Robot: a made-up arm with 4 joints.
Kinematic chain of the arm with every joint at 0, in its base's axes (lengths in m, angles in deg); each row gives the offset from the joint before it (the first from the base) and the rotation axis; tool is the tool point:
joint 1: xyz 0 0 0.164 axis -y
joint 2: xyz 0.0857 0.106 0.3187 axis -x
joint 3: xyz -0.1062 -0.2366 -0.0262 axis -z
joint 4: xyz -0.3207 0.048 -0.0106 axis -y
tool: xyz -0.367 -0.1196 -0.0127
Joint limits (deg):
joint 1: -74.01..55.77
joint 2: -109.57..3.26
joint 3: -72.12..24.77
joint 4: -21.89..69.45
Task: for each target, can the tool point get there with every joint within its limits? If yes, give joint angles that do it. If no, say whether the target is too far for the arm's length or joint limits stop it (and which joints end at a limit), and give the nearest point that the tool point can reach.
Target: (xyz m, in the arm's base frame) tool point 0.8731 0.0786 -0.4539
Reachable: no: joint limits stop it (at a limit: joint 1, joint 3) | nearest point 0.4007 0.0880 -0.3059 | short by 0.495 m
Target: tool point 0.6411 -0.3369 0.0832
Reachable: no: joint limits stop it (at a limit: joint 1, joint 3) | nearest point 0.2765 -0.2512 -0.1450 | short by 0.439 m
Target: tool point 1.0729 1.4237 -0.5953
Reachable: no: too far | nearest point 0.2796 0.5871 -0.2101 | short by 1.216 m
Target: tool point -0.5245 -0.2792 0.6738
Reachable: yes | joints -24.00 -15.92 -6.84 -14.35
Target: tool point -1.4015 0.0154 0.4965
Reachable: no: too far | nearest point -0.7816 -0.0583 0.3494 | short by 0.641 m
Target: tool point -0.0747 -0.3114 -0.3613
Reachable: yes | joints 42.84 -40.32 -45.74 29.37
